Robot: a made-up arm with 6 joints. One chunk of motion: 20 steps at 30 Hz.
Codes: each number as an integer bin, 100 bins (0 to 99) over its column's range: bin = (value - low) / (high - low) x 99, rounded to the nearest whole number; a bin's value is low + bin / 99 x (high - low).
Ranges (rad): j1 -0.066..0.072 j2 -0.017..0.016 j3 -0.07..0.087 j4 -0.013..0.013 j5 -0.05..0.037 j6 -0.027..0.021
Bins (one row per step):
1: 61 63 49 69 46 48
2: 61 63 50 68 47 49
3: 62 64 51 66 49 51
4: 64 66 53 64 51 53
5: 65 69 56 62 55 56
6: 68 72 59 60 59 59
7: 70 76 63 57 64 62
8: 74 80 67 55 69 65
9: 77 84 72 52 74 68
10: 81 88 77 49 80 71
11: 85 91 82 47 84 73
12: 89 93 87 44 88 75
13: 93 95 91 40 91 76
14: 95 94 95 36 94 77
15: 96 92 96 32 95 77
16: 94 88 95 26 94 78
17: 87 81 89 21 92 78
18: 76 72 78 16 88 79
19: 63 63 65 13 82 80
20: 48 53 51 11 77 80
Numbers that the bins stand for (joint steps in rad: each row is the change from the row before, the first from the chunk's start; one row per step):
1: 0.01903 0.00400 0.00771 0.00512 -0.00958 -0.00373
2: 0.01903 0.00400 0.00929 0.00486 -0.00870 -0.00324
3: 0.02042 0.00433 0.01088 0.00433 -0.00694 -0.00227
4: 0.02321 0.00500 0.01405 0.00381 -0.00518 -0.00130
5: 0.02461 0.00600 0.01881 0.00328 -0.00167 0.00015
6: 0.02879 0.00700 0.02357 0.00276 0.00185 0.00161
7: 0.03158 0.00833 0.02991 0.00197 0.00624 0.00306
8: 0.03715 0.00967 0.03625 0.00144 0.01064 0.00452
9: 0.04133 0.01100 0.04418 0.00066 0.01503 0.00597
10: 0.04691 0.01233 0.05211 -0.00013 0.02030 0.00742
11: 0.05248 0.01333 0.06004 -0.00066 0.02382 0.00839
12: 0.05806 0.01400 0.06797 -0.00144 0.02733 0.00936
13: 0.06364 0.01467 0.07431 -0.00249 0.02997 0.00985
14: 0.06642 0.01433 0.08066 -0.00355 0.03261 0.01033
15: 0.06782 0.01367 0.08224 -0.00460 0.03348 0.01033
16: 0.06503 0.01233 0.08066 -0.00617 0.03261 0.01082
17: 0.05527 0.01000 0.07114 -0.00748 0.03085 0.01082
18: 0.03994 0.00700 0.05370 -0.00880 0.02733 0.01130
19: 0.02182 0.00400 0.03308 -0.00959 0.02206 0.01179
20: 0.00091 0.00067 0.01088 -0.01011 0.01767 0.01179

